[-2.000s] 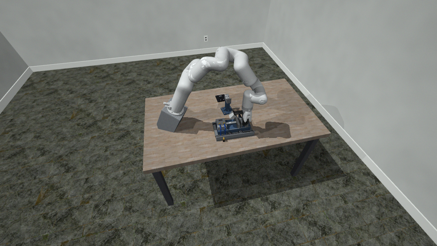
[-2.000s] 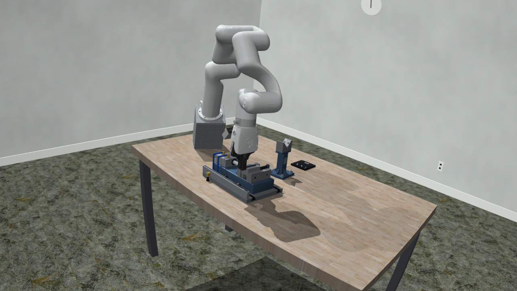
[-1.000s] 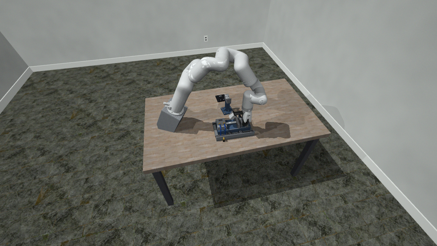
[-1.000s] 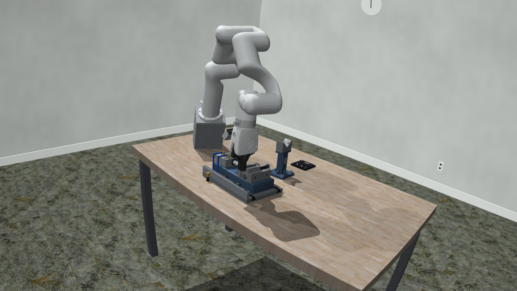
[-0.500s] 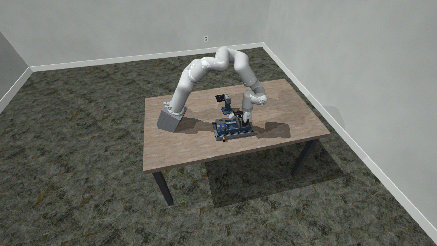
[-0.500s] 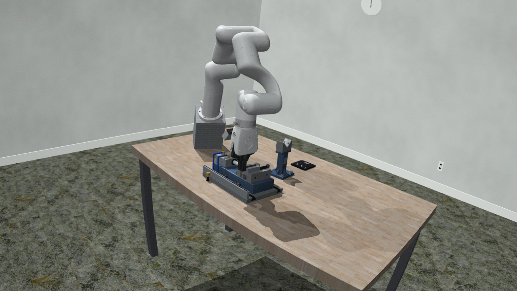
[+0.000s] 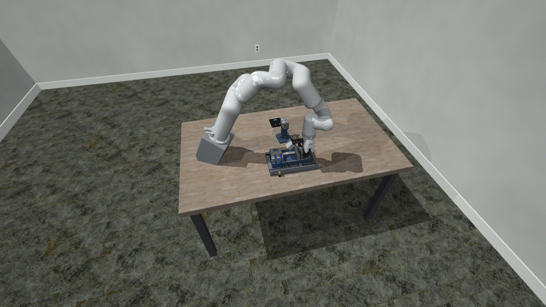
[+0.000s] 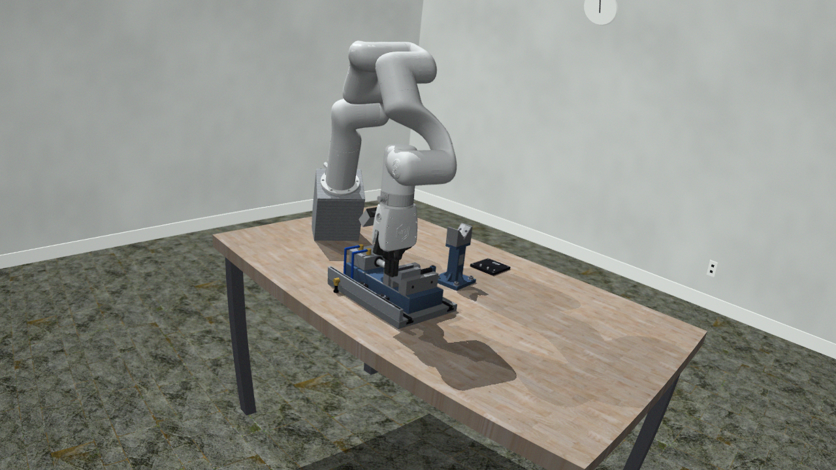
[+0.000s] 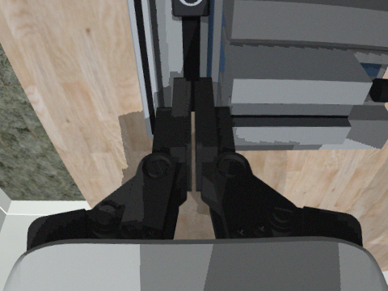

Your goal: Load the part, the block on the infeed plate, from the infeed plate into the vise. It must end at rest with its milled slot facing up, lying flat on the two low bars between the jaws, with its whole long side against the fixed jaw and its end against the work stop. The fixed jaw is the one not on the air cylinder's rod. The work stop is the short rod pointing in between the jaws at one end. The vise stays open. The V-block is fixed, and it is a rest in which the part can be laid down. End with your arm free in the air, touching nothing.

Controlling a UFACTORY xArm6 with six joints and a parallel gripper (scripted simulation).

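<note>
The grey block is 5 cm to the left of my hand and 2 cm below it. Round my hand: fixed jaw 6 cm to the left, 4 cm below, 3 cm ahead; moving jaw 7 cm to the left, 4 cm below, 3 cm behind; grey rail 9 cm below, 7 cm behind, 2 cm to the right.
</note>
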